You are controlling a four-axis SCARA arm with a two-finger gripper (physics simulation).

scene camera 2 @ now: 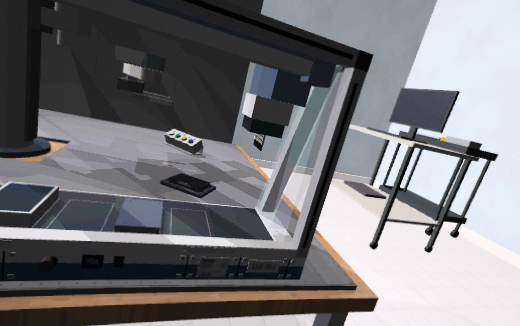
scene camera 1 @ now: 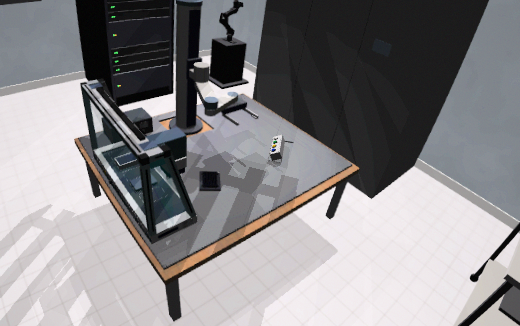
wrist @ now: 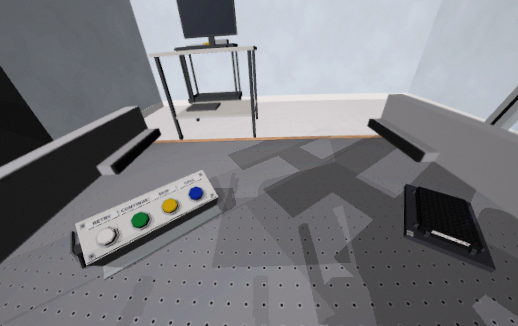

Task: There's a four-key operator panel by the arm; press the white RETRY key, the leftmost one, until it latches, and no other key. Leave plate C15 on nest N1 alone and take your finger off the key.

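Seen in the pictures: gripper, between the fingertips: (scene camera 1: 248,120) (wrist: 262,114); arm's base, origin of its link: (scene camera 1: 186,126).
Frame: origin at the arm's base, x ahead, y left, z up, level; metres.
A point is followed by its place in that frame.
Observation:
The operator panel (scene camera 1: 280,146) @(y 0.324, x 0.652, z 0.093 m) (scene camera 2: 182,144) (wrist: 156,214) @(y 0.328, x 0.595, z 0.074 m) stands on the table, with white, green, yellow and blue keys. The white RETRY key (wrist: 106,236) @(y 0.381, x 0.545, z 0.081 m) is at its left end in the wrist view; whether it is latched cannot be told. Plate C15 (scene camera 1: 210,180) @(y -0.222, x 0.640, z 0.039 m) (scene camera 2: 189,183) (wrist: 446,212) @(y -0.215, x 0.622, z 0.038 m), black, sits on the dark nest N1 (wrist: 409,222) @(y -0.141, x 0.612, z 0.025 m). My gripper (scene camera 1: 248,120) @(y 0.131, x 0.516, z 0.272 m) (wrist: 262,114) @(y 0.131, x 0.516, z 0.272 m) is open and empty, its fingers wide apart above the table. It is apart from the panel, towards the column side in scene camera 1, and touches no key.
A glass-sided enclosure (scene camera 1: 146,159) @(y -0.686, x 0.851, z 0.505 m) (scene camera 2: 327,165) @(y -0.706, x 0.829, z 0.290 m) stands along one table edge, beside the arm's column (scene camera 1: 186,65) @(y -0.041, x 0.062, z 0.498 m) (scene camera 2: 19,70). A dark cabinet (scene camera 1: 345,75) rises behind the panel. A cart with a monitor (scene camera 2: 424,109) (wrist: 207,19) stands beyond the table.

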